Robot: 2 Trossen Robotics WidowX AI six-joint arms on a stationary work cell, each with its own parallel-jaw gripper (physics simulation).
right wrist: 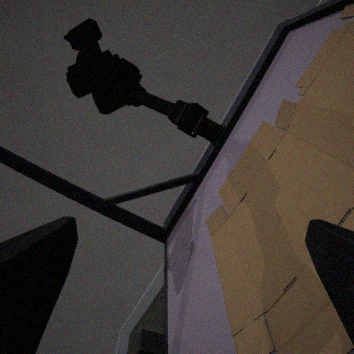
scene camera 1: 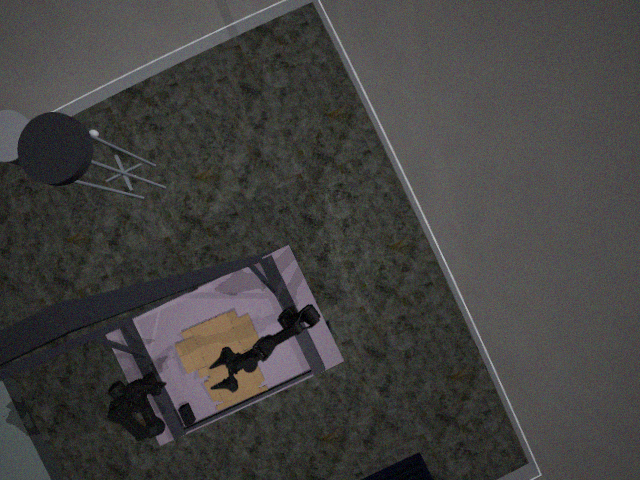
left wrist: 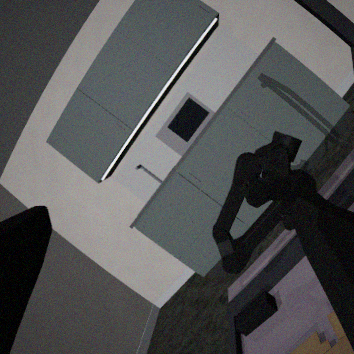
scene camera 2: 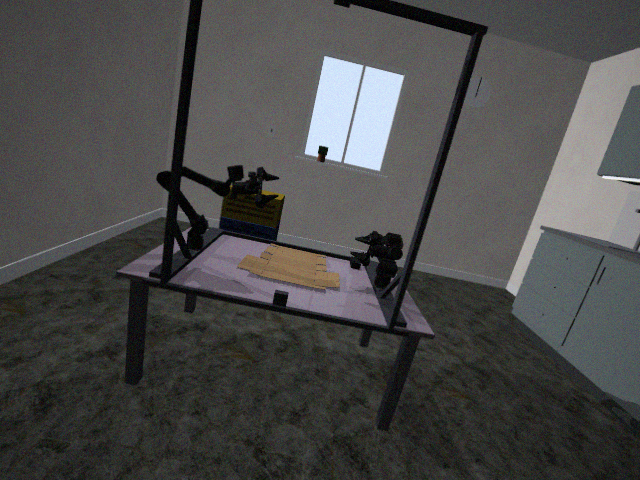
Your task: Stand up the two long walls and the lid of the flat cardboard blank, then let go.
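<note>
The flat cardboard blank lies flat on the purple table, with all its flaps down. A corner of it shows in the left wrist view. My left gripper is open and empty. It hangs high in the air over the blank, turned on its side. My right gripper is open and empty. It sits low at the table's end beside the blank, on its folded arm.
A black frame with tall posts stands around the table. Small black blocks sit at the table's edges. A yellow and blue box stands behind the table.
</note>
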